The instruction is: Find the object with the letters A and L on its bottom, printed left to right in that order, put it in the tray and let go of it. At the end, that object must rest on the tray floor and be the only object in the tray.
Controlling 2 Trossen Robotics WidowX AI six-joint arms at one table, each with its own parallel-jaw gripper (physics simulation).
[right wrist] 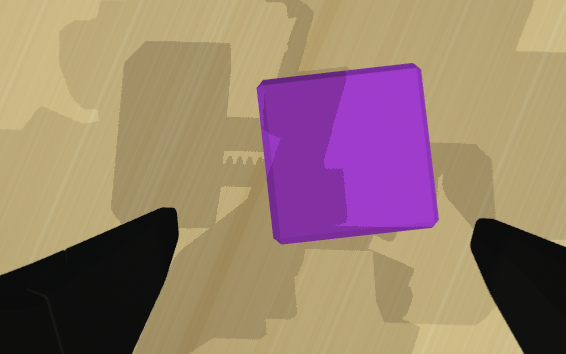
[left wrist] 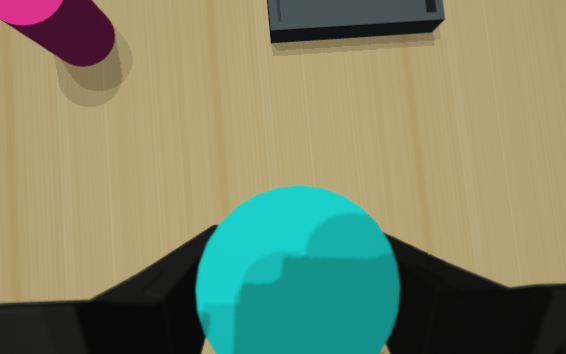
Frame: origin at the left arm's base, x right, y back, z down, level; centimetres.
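Where they show: left gripper, fingertip midpoint: [left wrist: 287,234]; right gripper, fingertip midpoint: [right wrist: 324,227].
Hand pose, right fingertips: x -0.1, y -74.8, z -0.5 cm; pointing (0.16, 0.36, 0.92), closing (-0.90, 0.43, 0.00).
Each offset is from my right fingertips to the top centre of the thing. "spot": to the spot under its first point. Level surfaces: height alone.
A cyan object with a round top {dx -5.0, dy +50.1, dz -12.0 cm} [left wrist: 300,280] is between the fingers of my left gripper [left wrist: 287,234], which is shut on it; its bottom is hidden. A purple block with a square top {dx +0.5, dy +2.1, dz -1.3 cm} [right wrist: 350,155] stands on the table in the right wrist view. My right gripper [right wrist: 324,227] is open, its fingers wide apart; the block shows a little beyond and between the fingertips, not held. A magenta cylinder {spot: dx -18.2, dy +37.0, dz +0.3 cm} [left wrist: 82,35] shows in part at the top left of the left wrist view. No letters show on any of these objects.
Part of a dark grey tray {spot: dx +0.6, dy +35.3, dz +2.3 cm} [left wrist: 350,31] shows at the top of the left wrist view, beyond the cyan object and to the right of the magenta cylinder. Shadows of the arm and gripper fall on the wooden table {dz +3.2 cm} [right wrist: 30,175] around the purple block.
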